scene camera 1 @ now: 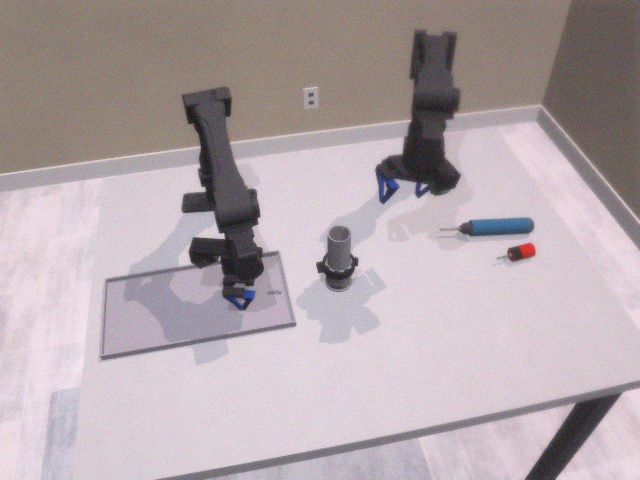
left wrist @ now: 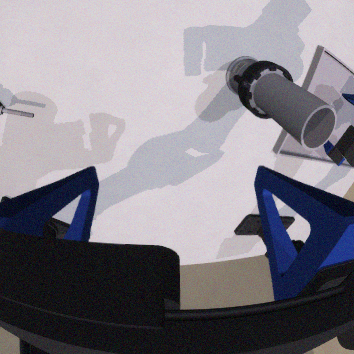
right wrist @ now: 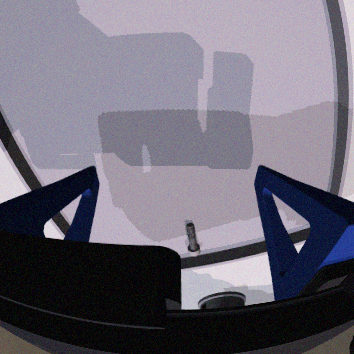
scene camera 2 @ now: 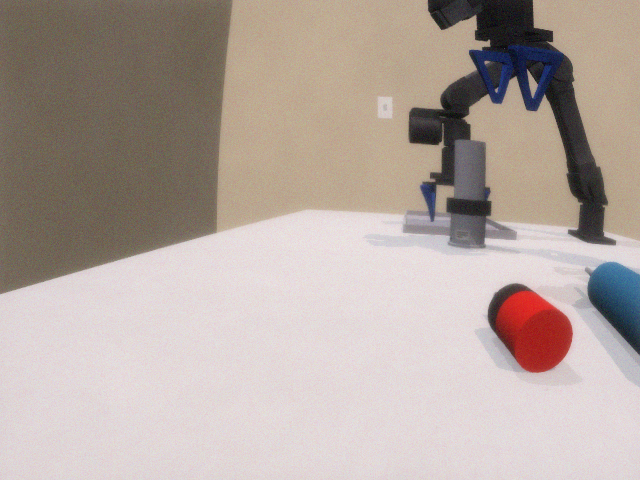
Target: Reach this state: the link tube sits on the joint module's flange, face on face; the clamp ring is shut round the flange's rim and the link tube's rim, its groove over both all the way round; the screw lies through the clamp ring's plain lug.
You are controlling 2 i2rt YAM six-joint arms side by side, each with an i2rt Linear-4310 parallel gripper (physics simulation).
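Places are measured from the left arm's base along level axes (x ahead, y right, z down), in centimetres.
Pixels of known places: left gripper, fingertip midpoint: (scene camera 1: pixel 399 199) (left wrist: pixel 176 174) (scene camera 2: pixel 513 106); right gripper, fingertip midpoint: (scene camera 1: pixel 245 292) (right wrist: pixel 176 174); right arm's base, link origin: (scene camera 2: pixel 589 238).
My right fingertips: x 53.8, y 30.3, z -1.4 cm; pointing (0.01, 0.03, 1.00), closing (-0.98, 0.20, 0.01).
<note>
Ahead of a thing's pixels: the offset from my right fingertips to its top centre. "*": to the spot under its first point.
The link tube @[dx -9.9, dy -19.2, dz -14.6 cm] (scene camera 1: pixel 339 248) (scene camera 2: pixel 469 167) (left wrist: pixel 295 107) stands upright on the joint module @[dx -9.9, dy -19.2, dz -5.0 cm] (scene camera 1: pixel 338 284) (scene camera 2: pixel 467 229) (left wrist: pixel 236 74). The black clamp ring @[dx -9.8, dy -18.9, dz -5.7 cm] (scene camera 1: pixel 338 269) (scene camera 2: pixel 468 206) (left wrist: pixel 247 92) sits round their joint; whether it is fully shut is unclear. The screw @[dx -2.5, dy -6.0, dz +0.0 cm] (scene camera 1: pixel 274 292) (right wrist: pixel 192 237) lies in the tray @[dx +4.9, dy +10.2, dz -0.2 cm] (scene camera 1: pixel 199 342) (right wrist: pixel 341 100), near the tray's edge by the module. My right gripper (scene camera 1: pixel 242 305) (right wrist: pixel 176 174) is open and empty, low over the tray beside the screw. My left gripper (scene camera 1: pixel 401 196) (scene camera 2: pixel 514 104) (left wrist: pixel 176 174) is open and empty, high behind the tube in scene camera 1.
A blue-handled driver @[* dx -34.8, dy -54.7, dz -2.1 cm] (scene camera 1: pixel 501 226) (scene camera 2: pixel 617 297) and a short red-handled driver @[dx -27.9, dy -58.6, dz -2.0 cm] (scene camera 1: pixel 522 251) (scene camera 2: pixel 542 330) lie on the table at the right in scene camera 1. The upright tube stands between the tray and these tools.
</note>
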